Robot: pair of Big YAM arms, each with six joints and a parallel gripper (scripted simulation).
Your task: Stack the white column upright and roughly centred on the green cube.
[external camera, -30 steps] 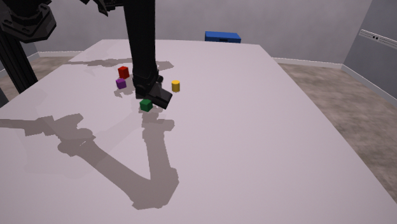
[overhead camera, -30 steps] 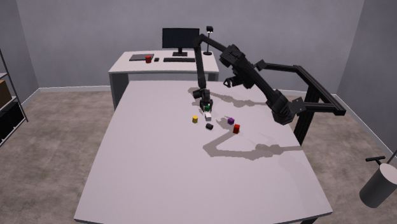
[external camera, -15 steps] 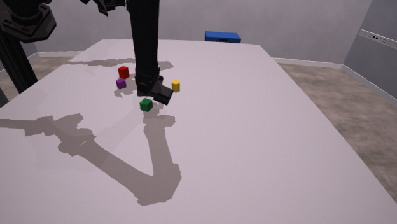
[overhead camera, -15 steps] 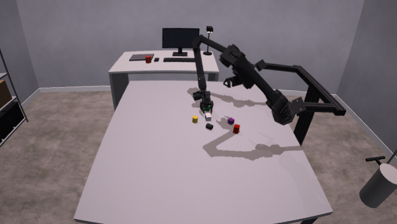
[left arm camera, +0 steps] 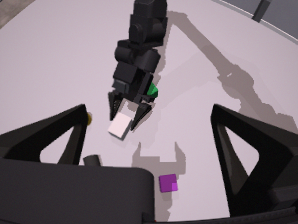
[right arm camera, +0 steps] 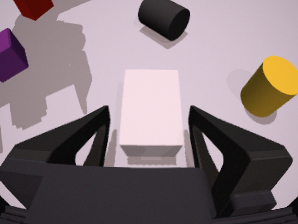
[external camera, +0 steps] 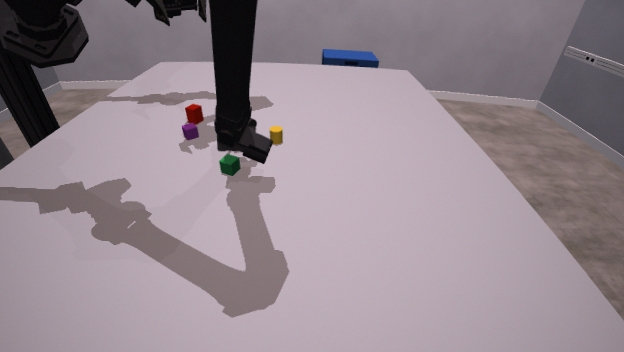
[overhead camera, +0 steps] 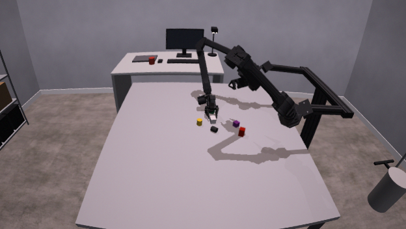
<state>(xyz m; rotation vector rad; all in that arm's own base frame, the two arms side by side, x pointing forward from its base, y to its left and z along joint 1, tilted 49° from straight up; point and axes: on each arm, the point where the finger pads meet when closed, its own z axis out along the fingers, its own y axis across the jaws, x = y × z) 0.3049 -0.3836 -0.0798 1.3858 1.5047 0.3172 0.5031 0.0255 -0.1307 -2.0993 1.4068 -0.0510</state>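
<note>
Now: right hand 1 cm to the right of the white column and 1 cm above it. Also, from my right hand: yellow cylinder (11 cm ahead, 4 cm to the left, 1 cm below); then black cylinder (13 cm to the left, 1 cm below, 1 cm ahead); then green cube (12 cm to the right, 2 cm behind, 1 cm below).
</note>
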